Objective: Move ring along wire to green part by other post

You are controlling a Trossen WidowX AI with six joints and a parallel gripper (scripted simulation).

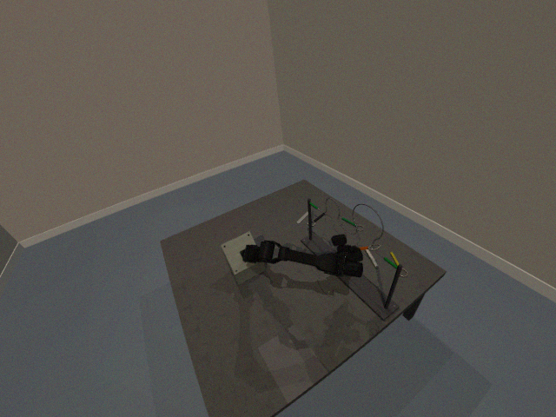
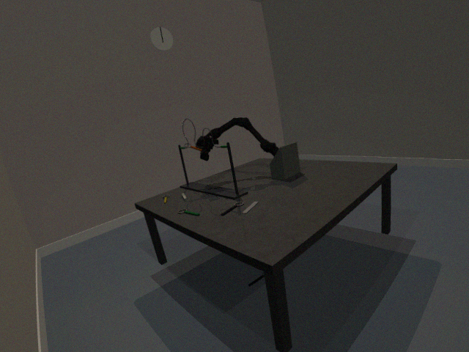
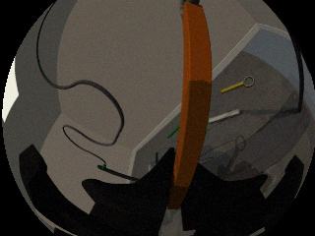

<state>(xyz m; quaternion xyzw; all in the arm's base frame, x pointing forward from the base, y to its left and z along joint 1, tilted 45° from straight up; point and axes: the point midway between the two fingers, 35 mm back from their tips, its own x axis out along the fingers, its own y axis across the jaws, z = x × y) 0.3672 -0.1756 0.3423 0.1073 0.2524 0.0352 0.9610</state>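
My gripper tip is 80 mm to the left of the ring with orange handle and 50 mm below it. Also, from my gripper tip: green-handled ring (340 mm ahead, 280 mm to the left, 250 mm below); then black-handled ring (160 mm ahead, 480 mm to the left, 250 mm below); then white piece (200 mm ahead, 10 mm to the left, 240 mm below).
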